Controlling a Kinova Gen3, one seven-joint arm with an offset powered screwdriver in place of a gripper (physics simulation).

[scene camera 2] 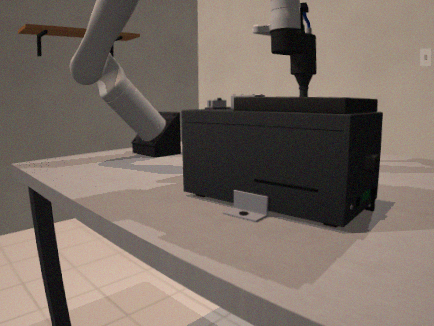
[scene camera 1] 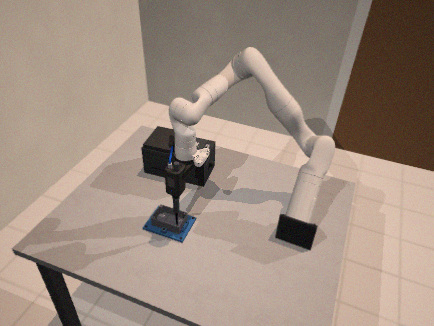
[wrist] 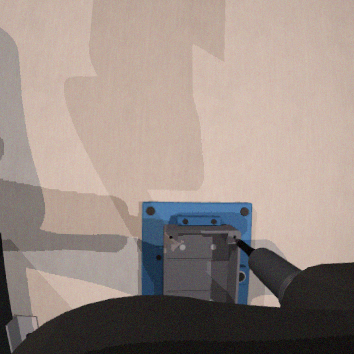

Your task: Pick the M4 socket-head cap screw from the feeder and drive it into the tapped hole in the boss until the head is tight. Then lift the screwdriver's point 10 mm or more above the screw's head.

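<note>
Black screw feeder (scene camera 2: 219,158), visible. Blue plate (wrist: 165,212), visible. Dark lid (scene camera 2: 332,105), likewise.
</note>
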